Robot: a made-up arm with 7 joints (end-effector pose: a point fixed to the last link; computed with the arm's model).
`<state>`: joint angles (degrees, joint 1 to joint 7).
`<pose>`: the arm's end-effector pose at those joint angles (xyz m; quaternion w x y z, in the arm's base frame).
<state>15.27 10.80 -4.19 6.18 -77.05 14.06 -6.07</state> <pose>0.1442 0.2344 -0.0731 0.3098 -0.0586 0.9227 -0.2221</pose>
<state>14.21 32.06 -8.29 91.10 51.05 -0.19 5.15</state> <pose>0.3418 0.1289 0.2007 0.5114 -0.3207 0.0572 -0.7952</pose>
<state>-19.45 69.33 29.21 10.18 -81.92 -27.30 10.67</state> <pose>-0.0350 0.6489 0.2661 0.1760 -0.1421 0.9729 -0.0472</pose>
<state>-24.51 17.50 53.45 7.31 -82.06 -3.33 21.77</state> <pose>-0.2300 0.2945 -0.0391 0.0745 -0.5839 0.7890 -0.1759</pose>
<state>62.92 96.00 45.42 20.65 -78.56 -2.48 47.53</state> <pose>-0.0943 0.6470 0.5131 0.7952 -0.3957 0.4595 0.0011</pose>
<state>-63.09 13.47 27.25 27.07 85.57 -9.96 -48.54</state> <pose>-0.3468 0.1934 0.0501 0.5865 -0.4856 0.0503 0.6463</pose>
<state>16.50 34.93 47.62 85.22 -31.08 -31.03 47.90</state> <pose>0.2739 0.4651 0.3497 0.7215 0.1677 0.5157 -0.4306</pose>
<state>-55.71 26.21 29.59 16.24 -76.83 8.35 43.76</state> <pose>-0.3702 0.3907 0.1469 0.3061 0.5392 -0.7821 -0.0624</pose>
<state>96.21 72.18 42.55 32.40 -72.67 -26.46 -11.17</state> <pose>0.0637 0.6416 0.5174 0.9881 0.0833 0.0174 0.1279</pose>
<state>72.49 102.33 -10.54 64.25 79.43 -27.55 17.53</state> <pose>0.1426 0.5010 0.6643 0.7636 0.3163 -0.1977 -0.5270</pose>
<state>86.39 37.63 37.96 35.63 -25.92 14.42 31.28</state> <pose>0.4064 0.4638 0.4982 0.7810 -0.2467 0.0076 -0.5737</pose>
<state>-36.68 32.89 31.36 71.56 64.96 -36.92 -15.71</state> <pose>0.0914 0.3541 0.0472 0.8888 -0.3512 -0.1284 -0.2649</pose>
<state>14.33 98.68 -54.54 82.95 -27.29 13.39 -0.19</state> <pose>0.1836 0.4849 0.3060 0.3659 0.2516 0.8914 -0.0906</pose>
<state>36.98 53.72 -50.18 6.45 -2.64 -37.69 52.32</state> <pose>0.1975 0.5603 0.1018 0.2264 -0.2219 0.8195 -0.4774</pose>
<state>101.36 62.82 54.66 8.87 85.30 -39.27 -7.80</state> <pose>0.2414 0.6080 0.5856 0.1131 -0.1512 -0.9761 -0.1079</pose>
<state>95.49 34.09 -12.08 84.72 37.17 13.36 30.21</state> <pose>0.3332 0.1577 0.7104 0.4769 0.2954 -0.0041 -0.8278</pose>
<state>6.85 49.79 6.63 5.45 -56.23 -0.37 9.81</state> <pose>0.0225 0.5339 0.0799 0.3609 -0.2992 0.8821 -0.0459</pose>
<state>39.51 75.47 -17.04 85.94 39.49 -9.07 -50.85</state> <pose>0.3414 0.3541 0.3895 0.9273 0.0252 -0.1009 -0.3596</pose>
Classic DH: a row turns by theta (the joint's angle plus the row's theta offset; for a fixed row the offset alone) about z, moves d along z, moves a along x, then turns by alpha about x. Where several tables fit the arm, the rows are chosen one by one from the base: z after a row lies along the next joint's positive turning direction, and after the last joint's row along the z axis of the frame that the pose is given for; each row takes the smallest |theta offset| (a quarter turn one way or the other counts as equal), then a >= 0, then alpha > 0; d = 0 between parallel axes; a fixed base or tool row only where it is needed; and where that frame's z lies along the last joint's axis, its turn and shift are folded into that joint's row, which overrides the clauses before.
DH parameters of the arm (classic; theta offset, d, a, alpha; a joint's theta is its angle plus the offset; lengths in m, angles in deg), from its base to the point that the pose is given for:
base (fixed): 0 0.43 0.01 90
joint 1: 90 -0.1 0 90
joint 2: 90 0 0 90
joint 3: -90 -0.26 0.01 -90
joint 4: 0 0.03 -0.01 90
joint 5: 0 -0.28 0.02 90
joint 6: -90 -0.04 0.01 -90
joint 7: 76.79 0.055 -0.0195 137.41
tool (fixed): -16.13 0.0068 0 0

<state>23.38 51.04 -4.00 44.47 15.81 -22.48 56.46</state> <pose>0.3358 0.4472 0.1441 0.4634 -0.1403 0.5091 -0.7116</pose>
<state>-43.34 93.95 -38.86 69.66 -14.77 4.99 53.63</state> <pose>0.0259 0.5394 0.1991 0.2888 0.2080 -0.9318 0.0719</pose>
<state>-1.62 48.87 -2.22 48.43 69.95 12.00 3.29</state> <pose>0.1979 0.3602 0.0492 0.6312 -0.6574 0.1420 -0.3863</pose>
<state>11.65 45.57 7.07 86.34 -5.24 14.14 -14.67</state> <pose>0.3158 0.3333 0.2423 0.8768 -0.0519 0.3293 -0.3466</pose>
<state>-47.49 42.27 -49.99 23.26 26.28 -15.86 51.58</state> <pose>-0.3621 0.3927 0.0990 0.1952 0.6655 -0.6661 0.2744</pose>
